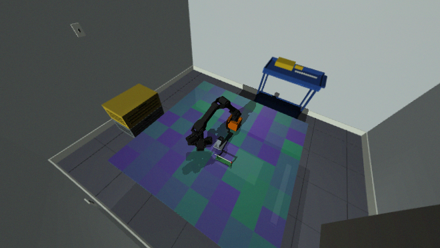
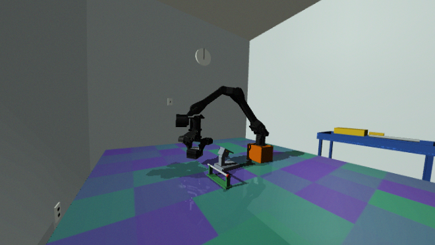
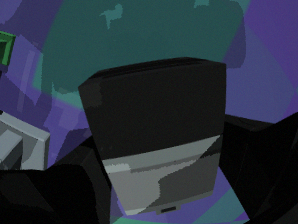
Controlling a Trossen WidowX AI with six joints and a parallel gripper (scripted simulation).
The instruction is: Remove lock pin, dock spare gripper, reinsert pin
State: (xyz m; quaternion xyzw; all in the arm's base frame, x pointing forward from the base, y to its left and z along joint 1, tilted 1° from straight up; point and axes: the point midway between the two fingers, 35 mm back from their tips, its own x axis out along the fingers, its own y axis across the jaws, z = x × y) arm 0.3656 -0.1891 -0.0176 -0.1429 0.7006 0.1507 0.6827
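Now: gripper tip 2 cm below the spare gripper, 1 cm to the left of it and 1 cm past it. From my gripper tip the other things lie so: grey mount (14 cm to the left, 10 cm behind); then green cradle (22 cm to the left, 3 cm below, 3 cm ahead).
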